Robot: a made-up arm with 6 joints.
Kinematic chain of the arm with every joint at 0, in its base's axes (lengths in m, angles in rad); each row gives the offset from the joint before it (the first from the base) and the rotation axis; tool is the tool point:
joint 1: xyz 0 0 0.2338 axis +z
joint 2: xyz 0 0 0 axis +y
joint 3: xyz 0 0 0.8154 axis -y
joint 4: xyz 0 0 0 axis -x
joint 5: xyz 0.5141 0 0 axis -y
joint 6: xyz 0 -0.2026 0 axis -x
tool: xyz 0 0 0
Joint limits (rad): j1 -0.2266..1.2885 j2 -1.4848..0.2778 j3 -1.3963..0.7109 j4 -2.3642..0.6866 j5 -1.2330..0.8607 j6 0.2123..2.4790
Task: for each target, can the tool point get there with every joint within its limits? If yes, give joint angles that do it. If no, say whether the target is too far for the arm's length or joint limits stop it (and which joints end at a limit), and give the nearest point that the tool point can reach.
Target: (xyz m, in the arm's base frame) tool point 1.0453 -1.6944 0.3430
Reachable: no: too far | nearest point -0.1344 -1.1650 0.6896 | short by 1.339 m
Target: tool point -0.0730 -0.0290 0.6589
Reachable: yes | joints 0.8982 -0.8379 -0.6892 -1.7647 -0.2208 1.8352
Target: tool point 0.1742 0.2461 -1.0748
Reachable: no: joint limits stop it (at a limit: joint 1, joint 2, joint 3) | nearest point -0.2669 0.1007 0.1511 | short by 1.311 m
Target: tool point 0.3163 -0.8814 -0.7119
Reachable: no: joint limits stop it (at a limit: joint 1, joint 2, joint 3) | nearest point 0.0132 -0.3001 0.1717 | short by 1.100 m
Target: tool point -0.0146 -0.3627 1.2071
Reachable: yes | joints 0.9553 -0.8289 0.2175 -0.2252 0.4753 2.2863
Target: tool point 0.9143 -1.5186 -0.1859
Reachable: no: too far | nearest point -0.1529 -1.1867 0.6709 | short by 1.408 m
